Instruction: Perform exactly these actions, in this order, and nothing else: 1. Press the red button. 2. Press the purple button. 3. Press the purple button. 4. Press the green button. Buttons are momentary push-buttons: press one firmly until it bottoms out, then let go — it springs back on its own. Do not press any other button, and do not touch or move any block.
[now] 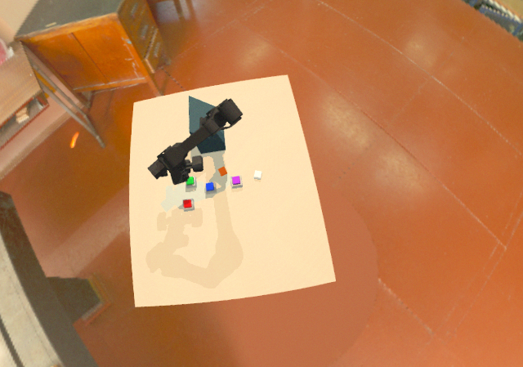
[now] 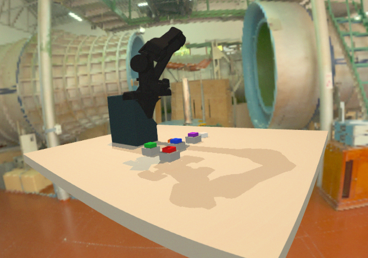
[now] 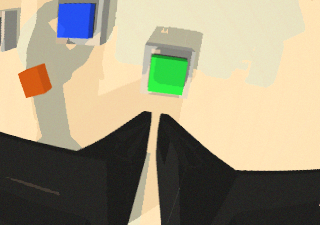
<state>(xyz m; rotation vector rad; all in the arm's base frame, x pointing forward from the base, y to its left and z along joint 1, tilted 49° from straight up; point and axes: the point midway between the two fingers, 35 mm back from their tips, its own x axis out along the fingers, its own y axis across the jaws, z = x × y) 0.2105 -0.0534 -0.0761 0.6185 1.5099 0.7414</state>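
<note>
The green button lies 90 mm below my gripper tip and 10 mm to the right of it. From my gripper tip the other things lie so: blue button 90 mm below, 80 mm to the left, 40 mm ahead; then red button 110 mm ahead, 90 mm below, 20 mm to the right; then purple button 210 mm to the left, 90 mm below, 20 mm ahead.
</note>
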